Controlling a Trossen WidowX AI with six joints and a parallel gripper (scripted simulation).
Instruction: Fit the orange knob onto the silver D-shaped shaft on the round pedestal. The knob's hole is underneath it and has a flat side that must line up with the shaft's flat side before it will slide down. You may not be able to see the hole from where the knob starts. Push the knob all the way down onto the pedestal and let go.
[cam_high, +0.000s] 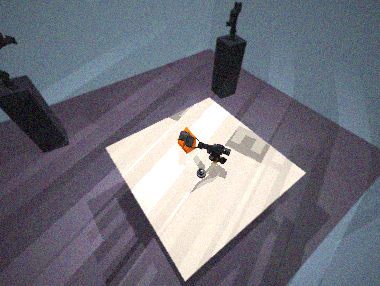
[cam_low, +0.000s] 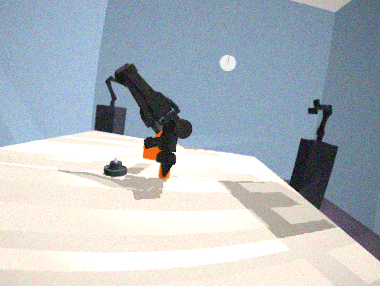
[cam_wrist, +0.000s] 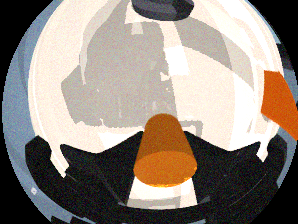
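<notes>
Now: gripper tip 3 cm below the orange knob. The rest, counted from my gripper tip: dark round pedestal (4 cm ahead, 17 cm to the right, 1 cm above).
</notes>
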